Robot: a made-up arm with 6 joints.
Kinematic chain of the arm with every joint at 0, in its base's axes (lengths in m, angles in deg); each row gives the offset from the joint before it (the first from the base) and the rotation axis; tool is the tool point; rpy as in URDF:
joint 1: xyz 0 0 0.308 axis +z
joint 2: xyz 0 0 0 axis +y
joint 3: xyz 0.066 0 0.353 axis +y
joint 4: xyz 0.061 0 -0.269 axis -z
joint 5: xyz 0 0 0 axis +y
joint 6: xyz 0.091 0 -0.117 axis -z
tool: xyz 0 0 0 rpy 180 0 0
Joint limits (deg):
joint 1: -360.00..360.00
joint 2: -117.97..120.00
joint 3: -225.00..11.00
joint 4: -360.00..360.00
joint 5: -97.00..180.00
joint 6: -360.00..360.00
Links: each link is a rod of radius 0.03 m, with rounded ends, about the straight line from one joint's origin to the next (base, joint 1, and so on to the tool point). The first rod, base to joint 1, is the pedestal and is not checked.
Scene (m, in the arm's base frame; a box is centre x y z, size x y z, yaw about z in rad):
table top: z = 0
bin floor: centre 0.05 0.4 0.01 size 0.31 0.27 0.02 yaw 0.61
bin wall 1: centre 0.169 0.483 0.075 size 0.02 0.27 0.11 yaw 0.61
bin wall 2: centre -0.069 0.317 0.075 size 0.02 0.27 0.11 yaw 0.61
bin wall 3: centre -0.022 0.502 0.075 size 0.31 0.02 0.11 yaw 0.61
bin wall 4: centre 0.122 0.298 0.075 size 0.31 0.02 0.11 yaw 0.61
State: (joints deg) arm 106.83 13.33 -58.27 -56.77 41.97 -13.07
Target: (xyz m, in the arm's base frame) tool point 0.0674 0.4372 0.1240
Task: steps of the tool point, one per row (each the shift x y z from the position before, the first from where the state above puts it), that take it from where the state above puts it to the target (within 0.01 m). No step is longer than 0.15 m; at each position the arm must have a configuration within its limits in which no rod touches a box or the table.
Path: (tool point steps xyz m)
1: 0.0659 0.0171 -0.0876
2: 0.0684 -0.0083 -0.0864
3: 0.0633 -0.0328 -0.0822

